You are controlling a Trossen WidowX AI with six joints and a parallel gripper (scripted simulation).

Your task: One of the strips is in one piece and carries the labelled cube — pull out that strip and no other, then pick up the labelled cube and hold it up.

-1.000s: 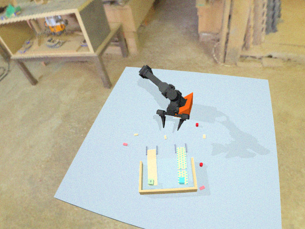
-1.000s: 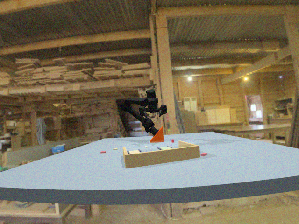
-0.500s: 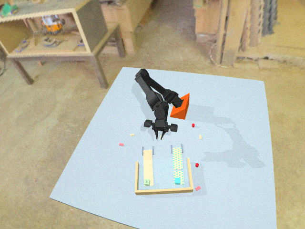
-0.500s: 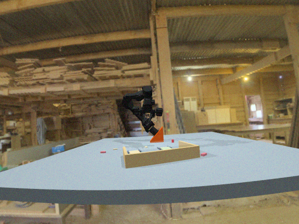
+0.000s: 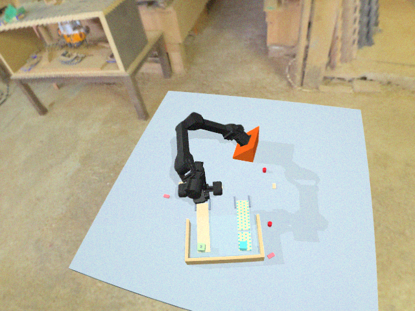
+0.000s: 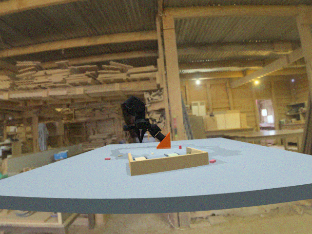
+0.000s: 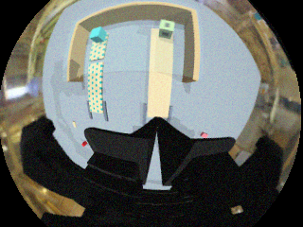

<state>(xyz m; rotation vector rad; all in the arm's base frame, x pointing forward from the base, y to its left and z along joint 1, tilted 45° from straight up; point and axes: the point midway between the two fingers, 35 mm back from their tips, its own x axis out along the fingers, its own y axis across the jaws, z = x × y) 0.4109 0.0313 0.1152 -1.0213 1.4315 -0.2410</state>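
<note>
Now: the tan strip 90 mm below my gripper tip, 80 mm ahead of it and 30 mm to the left of it. The rest, counted from my gripper tip: green cube marked w (180 mm ahead, 70 mm to the left, 70 mm below); tan chip (270 mm to the left, 240 mm behind, 90 mm below).
</note>
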